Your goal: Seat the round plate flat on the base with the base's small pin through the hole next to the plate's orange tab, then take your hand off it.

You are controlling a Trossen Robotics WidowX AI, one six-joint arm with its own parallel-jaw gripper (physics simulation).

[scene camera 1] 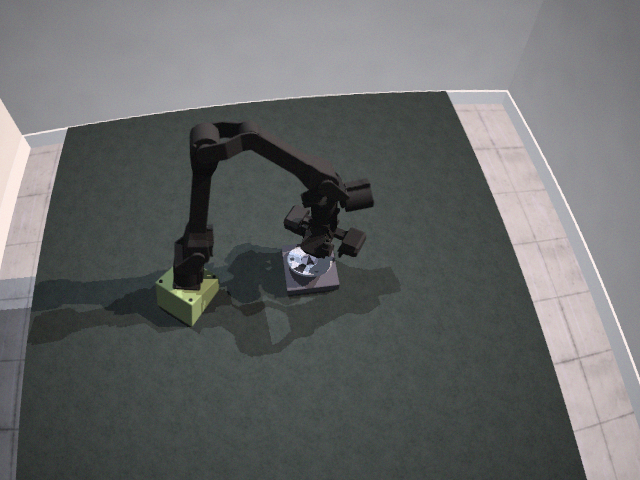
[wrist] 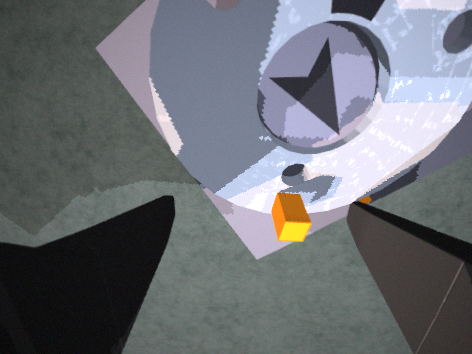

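Seen in the pictures: gripper, fingertip midpoint: (wrist: pixel 261 208); arm's base at its link origin: (scene camera 1: pixel 187 279).
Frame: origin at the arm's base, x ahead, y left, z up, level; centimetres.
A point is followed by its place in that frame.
Note:
The round plate (scene camera 1: pixel 298 262) @[x 26.0, y 4.7, z -0.9 cm] (wrist: pixel 210 100) @[x 31.9, y 4.2, z -0.9 cm] lies over the square base (scene camera 1: pixel 312 288) @[x 29.2, y -0.7, z -3.9 cm] (wrist: pixel 122 55) @[x 34.8, y 0.9, z -3.7 cm], around its round centre post, which bears a dark arrow. I cannot tell whether it is fully flat; a dark strip shows under its lower right edge in the wrist view. The orange tab (wrist: pixel 291 217) @[x 31.3, y 9.2, z -1.1 cm] stands up at the plate's near edge, beside a dark hole (wrist: pixel 293 173) @[x 30.6, y 8.7, z -3.7 cm]. The small pin cannot be made out. A small orange patch (wrist: pixel 366 200) @[x 28.1, y 11.3, z -3.5 cm] shows past the rim, by the right fingertip. My gripper (scene camera 1: pixel 321 250) @[x 32.5, y 9.3, z -3.0 cm] (wrist: pixel 261 208) @[x 32.5, y 9.3, z -3.0 cm] is open and empty above the plate's tab side, fingertips either side of the tab.
The arm's green mounting block (scene camera 1: pixel 187 304) @[x 0.8, y -6.9, z 1.1 cm] stands left of the base in the scene view. The dark green mat (scene camera 1: pixel 392 372) @[x 46.7, y -21.5, z -6.0 cm] lies under both, with pale floor tiles (scene camera 1: pixel 522 170) along its right side and walls behind. The arm's shadow falls across the mat.

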